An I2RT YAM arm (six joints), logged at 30 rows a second.
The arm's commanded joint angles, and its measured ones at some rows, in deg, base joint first. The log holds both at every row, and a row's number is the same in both.
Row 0, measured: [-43.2, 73.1, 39.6, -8.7, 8.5, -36.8]
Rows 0 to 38, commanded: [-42.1, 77.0, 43.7, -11.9, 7.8, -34.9]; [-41.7, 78.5, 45.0, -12.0, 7.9, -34.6]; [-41.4, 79.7, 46.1, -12.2, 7.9, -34.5]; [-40.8, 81.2, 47.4, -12.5, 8.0, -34.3]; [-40.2, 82.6, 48.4, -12.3, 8.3, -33.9]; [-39.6, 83.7, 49.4, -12.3, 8.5, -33.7]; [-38.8, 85.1, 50.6, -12.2, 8.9, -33.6]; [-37.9, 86.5, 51.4, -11.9, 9.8, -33.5]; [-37.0, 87.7, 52.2, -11.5, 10.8, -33.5]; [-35.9, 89.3, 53.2, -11.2, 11.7, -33.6]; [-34.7, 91.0, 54.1, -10.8, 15.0, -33.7]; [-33.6, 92.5, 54.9, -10.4, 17.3, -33.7]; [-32.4, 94.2, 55.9, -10.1, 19.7, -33.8]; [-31.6, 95.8, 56.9, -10.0, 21.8, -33.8]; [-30.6, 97.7, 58.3, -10.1, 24.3, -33.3]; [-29.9, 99.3, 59.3, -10.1, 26.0, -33.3]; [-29.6, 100.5, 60.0, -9.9, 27.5, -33.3]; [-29.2, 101.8, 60.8, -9.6, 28.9, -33.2]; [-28.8, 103.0, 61.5, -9.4, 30.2, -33.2]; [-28.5, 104.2, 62.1, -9.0, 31.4, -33.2]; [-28.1, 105.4, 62.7, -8.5, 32.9, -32.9]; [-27.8, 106.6, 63.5, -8.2, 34.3, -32.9]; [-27.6, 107.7, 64.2, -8.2, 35.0, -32.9]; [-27.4, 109.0, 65.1, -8.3, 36.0, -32.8]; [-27.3, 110.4, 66.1, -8.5, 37.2, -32.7]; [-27.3, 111.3, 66.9, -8.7, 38.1, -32.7]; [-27.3, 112.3, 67.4, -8.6, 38.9, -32.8]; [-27.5, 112.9, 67.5, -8.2, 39.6, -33.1]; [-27.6, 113.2, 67.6, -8.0, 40.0, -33.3]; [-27.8, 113.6, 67.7, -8.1, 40.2, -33.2]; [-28.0, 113.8, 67.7, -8.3, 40.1, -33.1]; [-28.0, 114.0, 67.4, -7.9, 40.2, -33.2]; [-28.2, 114.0, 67.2, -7.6, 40.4, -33.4]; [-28.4, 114.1, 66.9, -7.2, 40.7, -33.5]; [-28.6, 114.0, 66.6, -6.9, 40.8, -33.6]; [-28.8, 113.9, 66.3, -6.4, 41.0, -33.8]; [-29.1, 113.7, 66.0, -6.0, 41.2, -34.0]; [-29.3, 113.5, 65.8, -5.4, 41.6, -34.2]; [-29.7, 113.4, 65.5, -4.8, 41.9, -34.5]
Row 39, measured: [-28.9, 113.6, 66.5, -6.5, 40.0, -34.2]
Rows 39 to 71, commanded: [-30.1, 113.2, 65.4, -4.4, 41.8, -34.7]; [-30.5, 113.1, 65.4, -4.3, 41.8, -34.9]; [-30.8, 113.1, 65.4, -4.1, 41.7, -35.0]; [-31.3, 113.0, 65.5, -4.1, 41.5, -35.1]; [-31.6, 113.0, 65.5, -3.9, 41.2, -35.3]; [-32.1, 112.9, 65.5, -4.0, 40.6, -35.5]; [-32.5, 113.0, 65.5, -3.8, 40.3, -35.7]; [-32.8, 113.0, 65.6, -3.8, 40.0, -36.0]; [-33.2, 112.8, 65.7, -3.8, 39.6, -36.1]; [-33.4, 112.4, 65.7, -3.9, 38.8, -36.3]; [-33.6, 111.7, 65.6, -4.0, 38.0, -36.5]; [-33.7, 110.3, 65.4, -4.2, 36.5, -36.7]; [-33.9, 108.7, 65.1, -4.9, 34.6, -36.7]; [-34.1, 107.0, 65.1, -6.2, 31.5, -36.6]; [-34.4, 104.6, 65.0, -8.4, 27.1, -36.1]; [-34.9, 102.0, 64.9, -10.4, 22.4, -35.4]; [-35.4, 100.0, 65.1, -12.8, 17.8, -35.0]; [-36.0, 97.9, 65.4, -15.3, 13.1, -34.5]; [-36.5, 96.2, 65.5, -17.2, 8.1, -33.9]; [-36.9, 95.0, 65.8, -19.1, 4.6, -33.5]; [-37.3, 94.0, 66.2, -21.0, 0.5, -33.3]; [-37.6, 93.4, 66.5, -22.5, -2.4, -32.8]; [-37.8, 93.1, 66.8, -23.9, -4.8, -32.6]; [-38.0, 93.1, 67.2, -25.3, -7.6, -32.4]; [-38.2, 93.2, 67.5, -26.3, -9.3, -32.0]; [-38.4, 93.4, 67.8, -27.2, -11.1, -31.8]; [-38.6, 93.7, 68.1, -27.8, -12.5, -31.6]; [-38.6, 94.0, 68.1, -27.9, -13.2, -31.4]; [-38.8, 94.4, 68.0, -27.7, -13.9, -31.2]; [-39.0, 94.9, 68.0, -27.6, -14.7, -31.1]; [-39.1, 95.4, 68.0, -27.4, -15.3, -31.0]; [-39.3, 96.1, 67.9, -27.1, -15.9, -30.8]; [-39.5, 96.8, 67.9, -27.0, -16.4, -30.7]
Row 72, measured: [-38.9, 95.4, 67.7, -24.5, -10.7, -32.1]
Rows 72 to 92, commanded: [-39.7, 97.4, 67.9, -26.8, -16.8, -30.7]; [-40.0, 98.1, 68.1, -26.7, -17.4, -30.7]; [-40.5, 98.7, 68.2, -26.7, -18.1, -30.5]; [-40.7, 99.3, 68.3, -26.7, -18.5, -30.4]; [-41.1, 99.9, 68.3, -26.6, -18.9, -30.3]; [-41.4, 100.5, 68.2, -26.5, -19.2, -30.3]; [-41.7, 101.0, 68.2, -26.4, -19.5, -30.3]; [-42.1, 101.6, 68.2, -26.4, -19.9, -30.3]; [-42.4, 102.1, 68.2, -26.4, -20.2, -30.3]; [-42.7, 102.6, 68.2, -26.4, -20.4, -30.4]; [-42.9, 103.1, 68.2, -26.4, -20.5, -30.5]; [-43.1, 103.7, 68.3, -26.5, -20.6, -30.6]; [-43.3, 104.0, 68.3, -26.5, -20.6, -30.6]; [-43.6, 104.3, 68.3, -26.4, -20.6, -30.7]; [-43.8, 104.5, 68.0, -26.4, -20.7, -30.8]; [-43.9, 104.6, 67.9, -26.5, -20.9, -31.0]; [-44.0, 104.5, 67.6, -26.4, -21.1, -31.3]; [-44.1, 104.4, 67.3, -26.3, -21.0, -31.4]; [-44.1, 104.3, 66.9, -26.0, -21.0, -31.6]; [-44.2, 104.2, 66.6, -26.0, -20.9, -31.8]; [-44.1, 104.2, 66.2, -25.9, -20.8, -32.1]
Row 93, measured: [-44.1, 104.1, 67.4, -25.3, -19.6, -31.1]
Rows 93 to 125, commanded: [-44.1, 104.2, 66.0, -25.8, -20.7, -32.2]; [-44.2, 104.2, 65.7, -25.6, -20.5, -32.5]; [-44.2, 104.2, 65.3, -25.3, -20.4, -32.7]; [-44.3, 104.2, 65.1, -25.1, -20.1, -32.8]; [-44.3, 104.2, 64.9, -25.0, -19.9, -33.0]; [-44.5, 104.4, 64.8, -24.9, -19.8, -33.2]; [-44.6, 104.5, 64.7, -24.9, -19.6, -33.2]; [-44.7, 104.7, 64.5, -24.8, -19.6, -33.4]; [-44.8, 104.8, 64.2, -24.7, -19.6, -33.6]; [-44.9, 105.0, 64.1, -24.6, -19.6, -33.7]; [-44.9, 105.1, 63.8, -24.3, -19.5, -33.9]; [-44.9, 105.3, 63.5, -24.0, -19.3, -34.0]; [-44.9, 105.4, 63.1, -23.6, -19.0, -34.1]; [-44.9, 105.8, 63.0, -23.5, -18.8, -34.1]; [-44.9, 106.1, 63.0, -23.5, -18.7, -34.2]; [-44.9, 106.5, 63.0, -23.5, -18.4, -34.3]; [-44.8, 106.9, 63.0, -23.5, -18.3, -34.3]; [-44.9, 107.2, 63.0, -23.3, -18.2, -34.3]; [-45.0, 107.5, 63.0, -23.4, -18.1, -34.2]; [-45.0, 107.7, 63.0, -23.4, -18.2, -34.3]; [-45.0, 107.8, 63.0, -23.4, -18.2, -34.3]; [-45.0, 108.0, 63.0, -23.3, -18.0, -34.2]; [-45.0, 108.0, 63.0, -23.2, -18.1, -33.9]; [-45.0, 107.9, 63.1, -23.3, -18.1, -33.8]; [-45.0, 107.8, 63.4, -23.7, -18.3, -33.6]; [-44.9, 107.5, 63.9, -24.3, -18.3, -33.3]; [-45.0, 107.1, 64.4, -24.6, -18.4, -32.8]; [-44.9, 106.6, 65.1, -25.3, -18.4, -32.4]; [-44.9, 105.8, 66.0, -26.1, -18.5, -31.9]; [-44.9, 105.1, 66.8, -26.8, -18.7, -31.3]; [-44.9, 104.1, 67.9, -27.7, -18.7, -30.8]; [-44.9, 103.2, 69.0, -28.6, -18.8, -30.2]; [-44.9, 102.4, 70.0, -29.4, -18.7, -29.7]
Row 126, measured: [-45.0, 106.0, 66.7, -26.1, -18.4, -31.8]
